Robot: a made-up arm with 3 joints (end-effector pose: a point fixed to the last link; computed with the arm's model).
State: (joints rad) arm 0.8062 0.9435 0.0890
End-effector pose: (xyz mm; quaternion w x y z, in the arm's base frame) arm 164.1 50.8 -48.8 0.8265 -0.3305 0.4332 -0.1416
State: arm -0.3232 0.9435 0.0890
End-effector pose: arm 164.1 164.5 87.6 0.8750 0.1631 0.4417 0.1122
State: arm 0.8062 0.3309 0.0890
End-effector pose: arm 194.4 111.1 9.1 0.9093 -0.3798 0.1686 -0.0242
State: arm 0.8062 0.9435 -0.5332
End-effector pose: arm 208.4 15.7 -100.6 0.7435 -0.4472 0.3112 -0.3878
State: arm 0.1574 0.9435 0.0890
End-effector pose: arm 164.1 135.9 14.0 0.8887 -0.0498 0.4557 0.0038
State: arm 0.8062 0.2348 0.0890
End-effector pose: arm 194.3 121.4 18.9 0.9147 -0.3844 0.1250 -0.0053
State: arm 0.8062 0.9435 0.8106
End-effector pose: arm 129.5 39.4 31.9 0.8233 -0.1563 0.5219 0.1592
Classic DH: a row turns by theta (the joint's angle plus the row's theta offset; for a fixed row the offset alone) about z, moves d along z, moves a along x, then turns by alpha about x. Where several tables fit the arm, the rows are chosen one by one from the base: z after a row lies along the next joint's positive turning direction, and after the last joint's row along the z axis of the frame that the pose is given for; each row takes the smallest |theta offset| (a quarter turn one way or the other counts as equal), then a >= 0, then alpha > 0; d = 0 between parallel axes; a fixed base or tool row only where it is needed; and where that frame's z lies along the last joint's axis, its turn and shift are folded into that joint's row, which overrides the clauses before.
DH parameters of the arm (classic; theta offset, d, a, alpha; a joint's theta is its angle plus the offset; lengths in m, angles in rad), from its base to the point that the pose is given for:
base (fixed): -1.5708 0.1091 0 1.5708
joint 1: 1.5708 -0.047 0.0171 -1.5708
joint 2: 1.5708 0.0381 0.1995 1.5708
joint 3: -1.1775 0 -0.1253 0
tool (fixed): 1.1775 0.0421 0 0

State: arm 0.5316 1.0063 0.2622
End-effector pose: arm 148.4 85.8 -16.1 0.8546 -0.1673 0.4913 -0.0151
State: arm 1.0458 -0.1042 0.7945
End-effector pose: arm 125.4 101.1 69.5 0.7878 -0.4773 0.1513 0.3587
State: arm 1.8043 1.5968 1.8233
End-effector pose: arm 86.5 -72.5 164.7 0.7092 0.0156 0.7048 -0.0022
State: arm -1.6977 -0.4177 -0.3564
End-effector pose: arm 208.0 -154.2 254.1 0.6087 0.7469 -0.0047 -0.2677
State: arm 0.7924 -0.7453 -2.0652
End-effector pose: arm 256.7 208.6 279.1 0.5611 0.1042 -0.4808 -0.6657
